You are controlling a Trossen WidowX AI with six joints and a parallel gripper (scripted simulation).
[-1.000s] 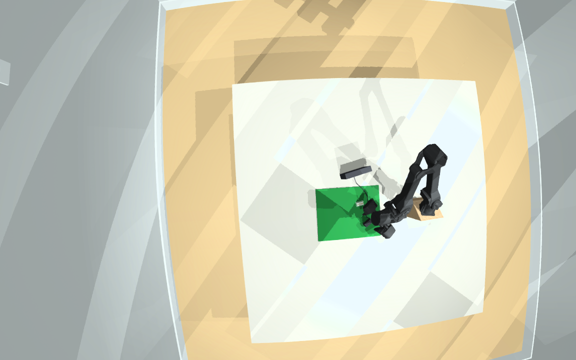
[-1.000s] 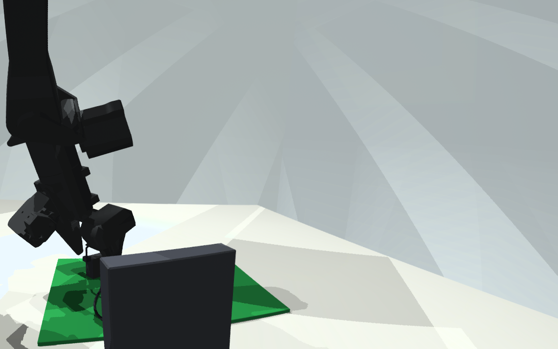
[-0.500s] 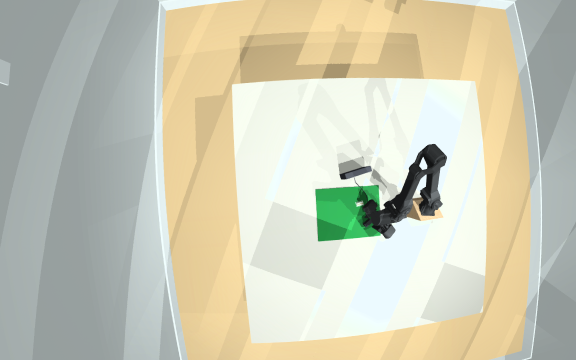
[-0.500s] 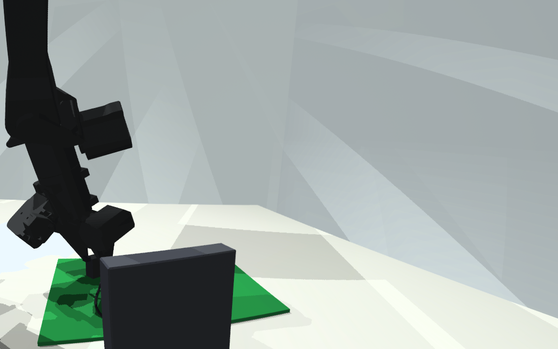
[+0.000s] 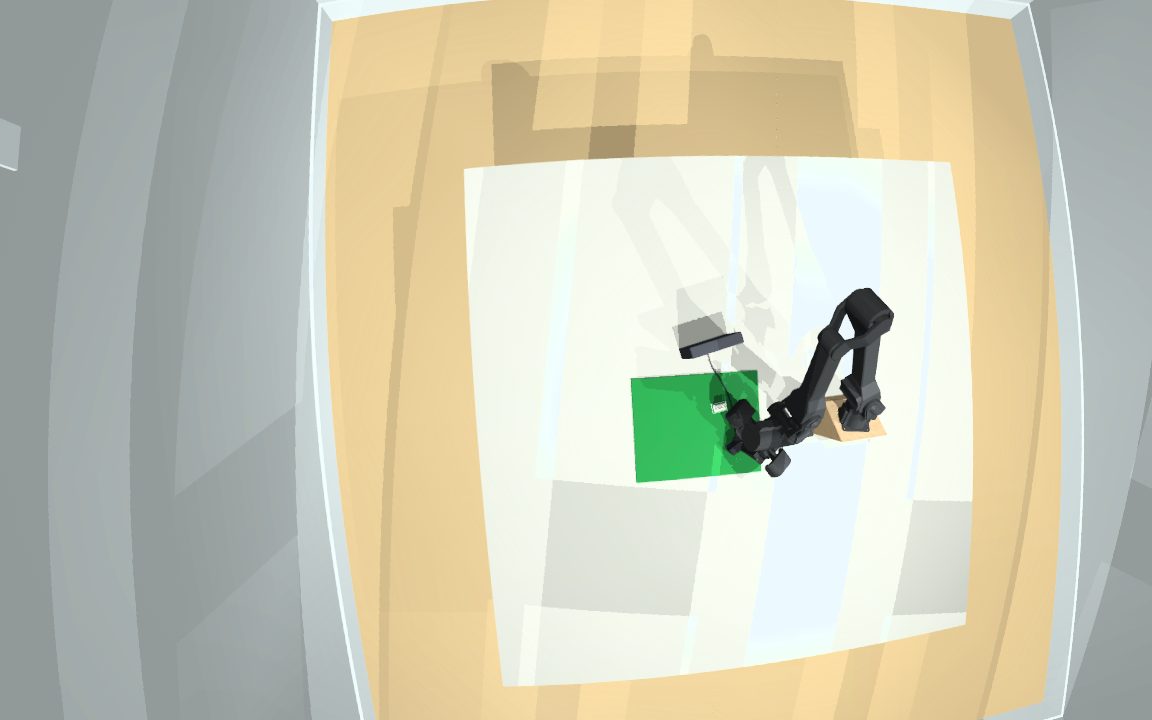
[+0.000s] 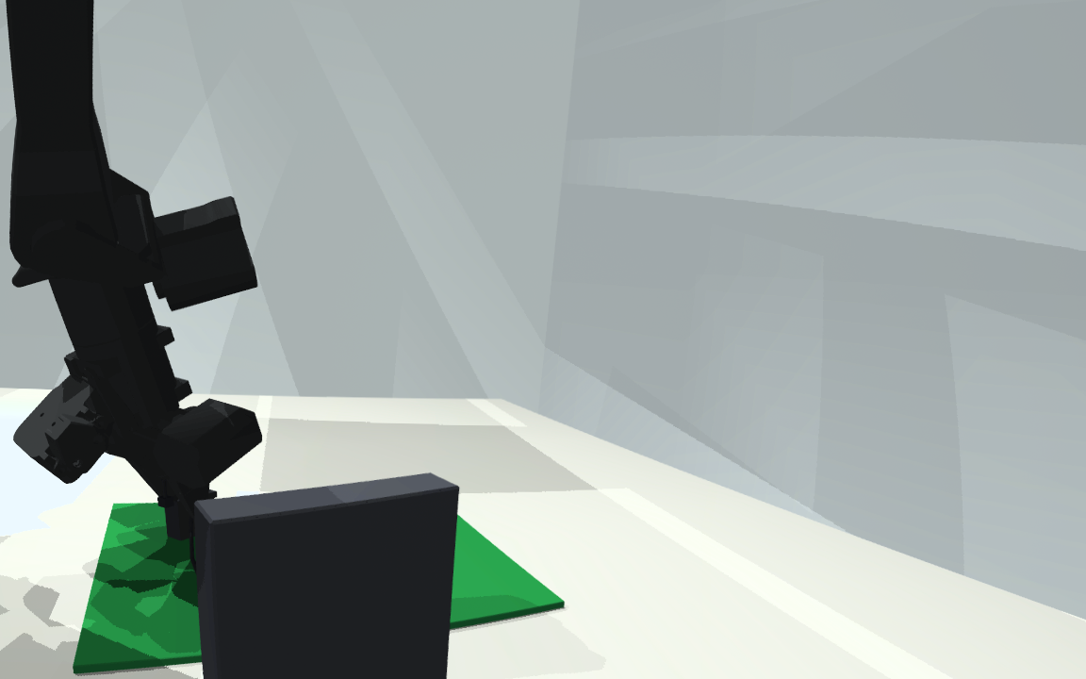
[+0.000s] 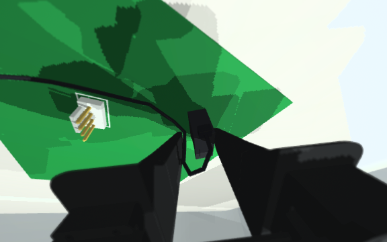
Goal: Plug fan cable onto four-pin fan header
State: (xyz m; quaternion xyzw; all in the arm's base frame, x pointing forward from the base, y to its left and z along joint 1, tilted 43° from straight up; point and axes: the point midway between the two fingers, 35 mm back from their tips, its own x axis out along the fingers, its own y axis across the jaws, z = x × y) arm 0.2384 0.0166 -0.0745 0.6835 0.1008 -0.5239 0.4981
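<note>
Right now the white four-pin header is 4 cm ahead of my gripper tip, 8 cm to the right of it and 2 cm below it. Round my gripper tip: black plug 1 cm to the left; then black fan 8 cm ahead, 21 cm to the right, 3 cm above; then green board 9 cm ahead, 3 cm to the right, 4 cm below.
</note>
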